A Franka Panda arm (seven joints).
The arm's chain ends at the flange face. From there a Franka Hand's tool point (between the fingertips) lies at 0.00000 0.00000 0.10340 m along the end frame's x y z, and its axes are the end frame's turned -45 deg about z.
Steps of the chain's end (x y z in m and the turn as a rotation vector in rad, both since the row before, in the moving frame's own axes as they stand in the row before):
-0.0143 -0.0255 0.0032 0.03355 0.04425 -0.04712
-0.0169 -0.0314 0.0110 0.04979 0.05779 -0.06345
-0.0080 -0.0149 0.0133 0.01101 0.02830 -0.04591
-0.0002 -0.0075 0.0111 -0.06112 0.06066 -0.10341
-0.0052 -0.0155 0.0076 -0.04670 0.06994 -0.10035
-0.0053 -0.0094 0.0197 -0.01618 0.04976 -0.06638
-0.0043 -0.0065 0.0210 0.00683 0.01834 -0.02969
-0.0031 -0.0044 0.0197 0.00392 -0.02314 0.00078
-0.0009 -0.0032 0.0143 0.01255 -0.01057 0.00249
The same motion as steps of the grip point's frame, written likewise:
0.0136 -0.0275 0.0030 -0.00757 0.05501 -0.04712
0.0181 -0.0338 0.0107 -0.00566 0.07607 -0.06345
0.0078 -0.0150 0.0133 -0.01223 0.02780 -0.04591
0.0056 0.0034 0.0107 -0.08611 -0.00033 -0.10341
0.0094 -0.0062 0.0072 -0.08248 0.01643 -0.10035
0.0055 -0.0057 0.0196 -0.04663 0.02374 -0.06638
0.0034 -0.0068 0.0210 -0.00814 0.01780 -0.02969
-0.0005 -0.0073 0.0197 0.01913 -0.01359 0.00078
0.0018 -0.0046 0.0143 0.01635 0.00140 0.00249

